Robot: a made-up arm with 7 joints. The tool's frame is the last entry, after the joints. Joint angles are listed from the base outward.
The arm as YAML. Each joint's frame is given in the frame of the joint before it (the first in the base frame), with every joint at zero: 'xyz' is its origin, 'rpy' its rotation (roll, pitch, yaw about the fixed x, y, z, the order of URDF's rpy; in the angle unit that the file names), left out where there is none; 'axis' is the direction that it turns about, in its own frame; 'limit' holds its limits. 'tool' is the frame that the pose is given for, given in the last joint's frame.
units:
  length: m
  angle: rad
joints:
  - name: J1
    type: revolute
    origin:
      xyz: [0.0, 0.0, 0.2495]
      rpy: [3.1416, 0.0, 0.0]
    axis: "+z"
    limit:
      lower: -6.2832
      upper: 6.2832
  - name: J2
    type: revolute
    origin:
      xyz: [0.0, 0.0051, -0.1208]
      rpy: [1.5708, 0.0, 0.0]
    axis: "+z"
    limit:
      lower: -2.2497
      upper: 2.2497
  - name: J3
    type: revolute
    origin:
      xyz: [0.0, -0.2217, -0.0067]
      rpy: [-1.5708, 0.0, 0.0]
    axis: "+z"
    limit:
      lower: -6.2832
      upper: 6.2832
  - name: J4
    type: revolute
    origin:
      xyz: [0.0, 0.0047, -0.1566]
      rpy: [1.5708, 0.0, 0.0]
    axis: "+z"
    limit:
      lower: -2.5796
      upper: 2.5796
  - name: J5
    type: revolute
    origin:
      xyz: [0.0, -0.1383, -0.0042]
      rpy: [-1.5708, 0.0, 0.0]
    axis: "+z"
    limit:
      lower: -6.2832
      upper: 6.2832
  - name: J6
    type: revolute
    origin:
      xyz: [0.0, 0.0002, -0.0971]
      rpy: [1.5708, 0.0, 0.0]
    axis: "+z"
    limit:
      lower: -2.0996
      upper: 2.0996
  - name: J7
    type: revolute
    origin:
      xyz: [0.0, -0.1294, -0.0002]
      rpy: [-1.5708, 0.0, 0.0]
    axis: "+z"
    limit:
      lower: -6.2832
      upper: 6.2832
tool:
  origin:
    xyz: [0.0, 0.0, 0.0]
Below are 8 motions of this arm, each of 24 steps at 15 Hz.
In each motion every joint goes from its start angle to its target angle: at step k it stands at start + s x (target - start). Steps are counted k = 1, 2, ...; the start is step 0. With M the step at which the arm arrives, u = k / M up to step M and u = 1 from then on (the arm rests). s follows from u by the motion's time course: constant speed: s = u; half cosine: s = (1 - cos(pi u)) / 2; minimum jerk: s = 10 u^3 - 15 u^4 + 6 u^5.
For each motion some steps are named. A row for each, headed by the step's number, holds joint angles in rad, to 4 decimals.
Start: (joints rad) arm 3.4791 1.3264 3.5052 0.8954 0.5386 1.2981 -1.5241
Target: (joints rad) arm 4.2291 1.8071 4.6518 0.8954 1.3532 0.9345 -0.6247
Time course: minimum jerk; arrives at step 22
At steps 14, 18, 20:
14: 4.0366 1.6837 4.3575 0.8954 1.1441 1.0278 -0.8556
18: 4.1954 1.7855 4.6003 0.8954 1.3166 0.9508 -0.6651
20: 4.2242 1.8040 4.6443 0.8954 1.3479 0.9369 -0.6306

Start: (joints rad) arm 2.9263 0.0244 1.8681 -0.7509 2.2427 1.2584 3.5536
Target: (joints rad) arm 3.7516 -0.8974 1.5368 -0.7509 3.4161 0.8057 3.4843
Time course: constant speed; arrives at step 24
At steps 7, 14, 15, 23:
7: 3.1670 -0.2445 1.7715 -0.7509 2.5849 1.1264 3.5334
14: 3.4077 -0.5133 1.6748 -0.7509 2.9272 0.9943 3.5132
15: 3.4421 -0.5517 1.6610 -0.7509 2.9761 0.9755 3.5103
23: 3.7172 -0.8590 1.5506 -0.7509 3.3672 0.8246 3.4872

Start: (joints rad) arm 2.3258 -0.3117 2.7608 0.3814 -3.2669 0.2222 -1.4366
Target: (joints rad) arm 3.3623 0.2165 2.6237 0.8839 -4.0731 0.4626 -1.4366
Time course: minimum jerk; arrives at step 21
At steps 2, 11, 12, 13, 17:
2: 2.3335 -0.3078 2.7598 0.3851 -3.2729 0.2240 -1.4366
11: 2.8903 -0.0241 2.6861 0.6550 -3.7059 0.3531 -1.4366
12: 2.9810 0.0222 2.6741 0.6990 -3.7765 0.3742 -1.4366
13: 3.0668 0.0659 2.6628 0.7406 -3.8433 0.3941 -1.4366
17: 3.3096 0.1896 2.6307 0.8583 -4.0321 0.4504 -1.4366

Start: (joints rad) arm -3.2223 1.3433 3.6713 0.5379 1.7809 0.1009 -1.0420
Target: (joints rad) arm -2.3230 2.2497 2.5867 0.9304 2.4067 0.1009 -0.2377
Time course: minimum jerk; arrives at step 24
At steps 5, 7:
5: -3.1643 1.4018 3.6013 0.5632 1.8213 0.1009 -0.9901
7: -3.0854 1.4813 3.5062 0.5977 1.8762 0.1009 -0.9196

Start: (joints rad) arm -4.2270 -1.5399 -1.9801 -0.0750 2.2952 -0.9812 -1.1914
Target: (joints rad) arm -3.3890 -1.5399 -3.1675 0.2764 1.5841 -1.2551 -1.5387
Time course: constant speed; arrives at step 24
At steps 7, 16, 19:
7: -3.9826 -1.5399 -2.3264 0.0275 2.0878 -1.0611 -1.2927
16: -3.6683 -1.5399 -2.7717 0.1593 1.8211 -1.1638 -1.4229
19: -3.5636 -1.5399 -2.9201 0.2032 1.7322 -1.1980 -1.4663

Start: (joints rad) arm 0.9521 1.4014 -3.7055 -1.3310 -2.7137 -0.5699 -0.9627
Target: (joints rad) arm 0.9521 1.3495 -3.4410 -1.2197 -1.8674 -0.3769 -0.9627
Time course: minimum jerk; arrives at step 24
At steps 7, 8, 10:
7: 0.9521 1.3935 -3.6652 -1.3141 -2.5849 -0.5405 -0.9627
8: 0.9521 1.3905 -3.6500 -1.3076 -2.5361 -0.5294 -0.9627
10: 0.9521 1.3834 -3.6138 -1.2924 -2.4204 -0.5030 -0.9627

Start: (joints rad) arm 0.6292 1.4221 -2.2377 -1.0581 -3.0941 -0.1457 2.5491
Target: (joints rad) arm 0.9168 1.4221 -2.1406 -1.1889 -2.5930 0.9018 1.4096
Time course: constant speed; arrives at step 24
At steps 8, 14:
8: 0.7251 1.4221 -2.2053 -1.1017 -2.9271 0.2035 2.1693
14: 0.7970 1.4221 -2.1811 -1.1344 -2.8018 0.4653 1.8844

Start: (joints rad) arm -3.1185 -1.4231 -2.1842 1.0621 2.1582 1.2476 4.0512
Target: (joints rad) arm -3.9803 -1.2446 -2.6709 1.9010 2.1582 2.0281 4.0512
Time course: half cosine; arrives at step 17
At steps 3, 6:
3: -3.1830 -1.4097 -2.2206 1.1249 2.1582 1.3061 4.0512
6: -3.3573 -1.3736 -2.3191 1.2946 2.1582 1.4639 4.0512

